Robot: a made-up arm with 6 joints. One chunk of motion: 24 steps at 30 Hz.
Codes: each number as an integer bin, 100 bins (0 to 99) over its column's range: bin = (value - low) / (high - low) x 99, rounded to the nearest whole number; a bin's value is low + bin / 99 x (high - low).
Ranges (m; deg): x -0.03..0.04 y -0.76..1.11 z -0.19..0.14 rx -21..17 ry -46..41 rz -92..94
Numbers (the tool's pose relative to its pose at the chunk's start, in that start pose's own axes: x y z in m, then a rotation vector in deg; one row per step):
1: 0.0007 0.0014 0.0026 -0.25 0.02 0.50
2: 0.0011 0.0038 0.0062 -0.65 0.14 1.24
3: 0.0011 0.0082 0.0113 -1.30 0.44 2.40
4: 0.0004 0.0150 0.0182 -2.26 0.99 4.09
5: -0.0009 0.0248 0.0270 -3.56 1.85 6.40
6: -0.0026 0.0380 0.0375 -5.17 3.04 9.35
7: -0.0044 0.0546 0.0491 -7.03 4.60 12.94
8: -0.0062 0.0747 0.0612 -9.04 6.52 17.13
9: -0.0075 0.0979 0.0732 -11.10 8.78 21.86
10: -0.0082 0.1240 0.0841 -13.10 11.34 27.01
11: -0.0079 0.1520 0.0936 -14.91 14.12 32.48
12: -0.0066 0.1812 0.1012 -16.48 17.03 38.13
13: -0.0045 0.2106 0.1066 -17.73 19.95 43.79
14: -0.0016 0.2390 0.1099 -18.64 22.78 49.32
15: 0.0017 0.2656 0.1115 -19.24 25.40 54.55
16: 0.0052 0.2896 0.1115 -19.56 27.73 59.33
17: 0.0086 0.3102 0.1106 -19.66 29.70 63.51
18: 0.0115 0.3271 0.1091 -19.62 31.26 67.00
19: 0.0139 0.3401 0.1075 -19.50 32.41 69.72
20: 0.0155 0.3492 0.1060 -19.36 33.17 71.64
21: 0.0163 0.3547 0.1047 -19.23 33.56 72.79
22: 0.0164 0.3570 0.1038 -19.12 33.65 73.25
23: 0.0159 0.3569 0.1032 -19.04 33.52 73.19
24: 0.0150 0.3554 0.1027 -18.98 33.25 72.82
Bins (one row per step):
1: 43 40 58 54 52 49
2: 44 40 59 53 53 50
3: 44 41 60 51 53 50
4: 43 41 62 49 53 51
5: 41 42 65 45 54 52
6: 39 42 68 41 56 54
7: 36 43 72 36 58 56
8: 34 44 75 31 60 58
9: 32 45 79 26 62 61
10: 31 47 82 21 65 63
11: 31 48 85 16 68 66
12: 33 50 87 12 72 69
13: 36 51 89 9 75 72
14: 40 53 90 6 78 75
15: 45 54 90 5 81 78
16: 50 56 90 4 84 81
17: 55 57 90 3 86 83
18: 59 58 90 4 88 85
19: 62 58 89 4 89 86
20: 64 59 89 4 90 87
21: 65 59 88 5 91 88
22: 66 59 88 5 91 88
23: 65 59 88 5 90 88
24: 64 59 88 5 90 88

